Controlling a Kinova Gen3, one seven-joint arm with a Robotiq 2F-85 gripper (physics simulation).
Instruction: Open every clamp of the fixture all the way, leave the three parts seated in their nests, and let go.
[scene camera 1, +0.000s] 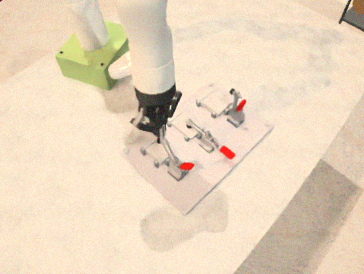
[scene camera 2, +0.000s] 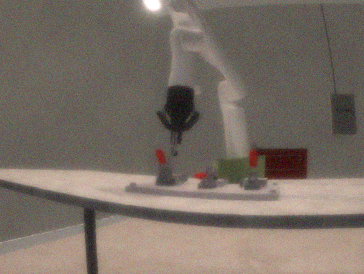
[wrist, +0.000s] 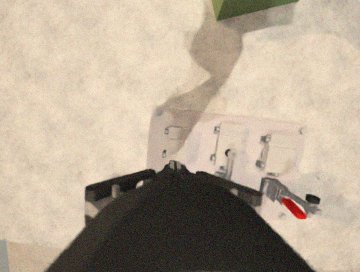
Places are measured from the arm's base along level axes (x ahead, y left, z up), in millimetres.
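Pixels of known places: gripper, fingertip midpoint: (scene camera 1: 160, 135) (scene camera 2: 175, 146) (wrist: 174, 168); arm's base, origin of the base link: (scene camera 1: 94, 40) (scene camera 2: 238, 158).
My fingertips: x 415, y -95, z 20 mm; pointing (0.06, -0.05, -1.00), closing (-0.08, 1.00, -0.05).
Ahead of a thing's pixels: the offset from my fingertips to its top centre. "spot": to the spot under its first point.
The pale fixture plate @(22 mm ahead, 109 mm left, 104 mm down) (scene camera 1: 190, 191) (scene camera 2: 205, 193) (wrist: 195, 152) lies on the table and carries three toggle clamps with red handles. My gripper (scene camera 1: 161, 134) (scene camera 2: 176, 141) (wrist: 174, 168) is shut and empty, right above the raised arm of the near clamp @(spot: 42 mm ahead, 5 mm right, 53 mm down) (scene camera 1: 173, 160) (scene camera 2: 164, 174), whose handle @(77 mm ahead, 0 mm left, 15 mm down) (scene camera 1: 187, 166) (scene camera 2: 160, 156) tilts up. The middle clamp @(51 mm ahead, 110 mm left, 52 mm down) (scene camera 1: 205, 141) (scene camera 2: 208, 179) lies flat, its arm (wrist: 231, 159) on its part @(spot: 51 mm back, 108 mm left, 88 mm down) (wrist: 231, 136). The far clamp @(spot: 53 mm ahead, 211 mm left, 63 mm down) (scene camera 1: 235, 114) (scene camera 2: 252, 179) (wrist: 293, 202) stands up, clear of its part (scene camera 1: 213, 100) (wrist: 280, 152). The near part @(19 mm back, 2 mm right, 78 mm down) (scene camera 1: 152, 148) (wrist: 173, 137) sits in its nest.
The arm's green base block (scene camera 1: 87, 67) (scene camera 2: 232, 170) (wrist: 247, 7) stands behind the plate. A dark red box (scene camera 2: 285, 163) is beyond it, and a grey box (scene camera 2: 343, 113) hangs at the right. The table's rounded front edge (scene camera 2: 176, 216) runs below the plate.
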